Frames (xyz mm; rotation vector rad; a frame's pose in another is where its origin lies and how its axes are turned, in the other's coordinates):
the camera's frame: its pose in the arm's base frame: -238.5 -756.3 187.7 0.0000 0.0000 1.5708
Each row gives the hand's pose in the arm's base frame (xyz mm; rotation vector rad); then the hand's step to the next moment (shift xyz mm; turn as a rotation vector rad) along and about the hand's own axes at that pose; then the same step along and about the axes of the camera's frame.
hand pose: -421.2 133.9 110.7 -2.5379 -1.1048 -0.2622
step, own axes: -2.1 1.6 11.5 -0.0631 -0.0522 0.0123
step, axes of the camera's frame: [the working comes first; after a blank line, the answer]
step, axes of the arm's base frame: 0.1 2.1 -11.6 -0.0808 -0.0045 -0.0176

2.1 -0.1 -11.6 -0.0045 0.0808 -0.0176
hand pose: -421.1 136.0 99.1 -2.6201 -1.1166 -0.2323
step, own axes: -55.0 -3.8 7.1 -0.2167 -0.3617 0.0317
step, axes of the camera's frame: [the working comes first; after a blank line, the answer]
step, axes of the arm's base frame: -40.3 -32.6 -20.0 -0.4101 0.1019 -0.0150

-32.6 40.3 -20.0 0.1019 0.4101 -0.0150
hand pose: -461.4 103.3 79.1 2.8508 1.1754 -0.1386
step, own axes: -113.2 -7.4 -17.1 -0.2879 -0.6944 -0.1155
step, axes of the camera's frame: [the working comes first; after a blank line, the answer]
step, axes of the arm's base frame: -84.1 -72.6 28.6 -0.6859 0.3003 0.1333

-72.6 84.1 28.6 0.3003 0.6859 0.1333
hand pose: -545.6 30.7 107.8 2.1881 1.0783 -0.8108
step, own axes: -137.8 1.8 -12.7 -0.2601 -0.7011 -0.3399
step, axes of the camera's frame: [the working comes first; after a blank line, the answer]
step, axes of the arm's base frame: -63.0 -59.1 108.1 -0.6177 0.4752 0.2595

-59.1 63.0 108.1 0.4752 0.6177 0.2595
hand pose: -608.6 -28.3 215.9 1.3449 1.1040 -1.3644
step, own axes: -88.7 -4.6 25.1 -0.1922 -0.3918 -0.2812
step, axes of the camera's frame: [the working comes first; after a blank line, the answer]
step, axes of the arm's base frame: -8.9 -22.8 89.0 -0.3267 0.3555 0.1909

-22.8 8.9 89.0 0.3555 0.3267 0.1909
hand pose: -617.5 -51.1 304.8 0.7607 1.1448 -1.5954
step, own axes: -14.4 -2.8 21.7 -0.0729 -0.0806 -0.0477
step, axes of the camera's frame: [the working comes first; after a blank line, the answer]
step, axes of the arm's base frame: 3.0 -14.9 21.3 -0.0562 0.0755 0.0723

-14.9 -3.0 21.3 0.0755 0.0562 0.0723
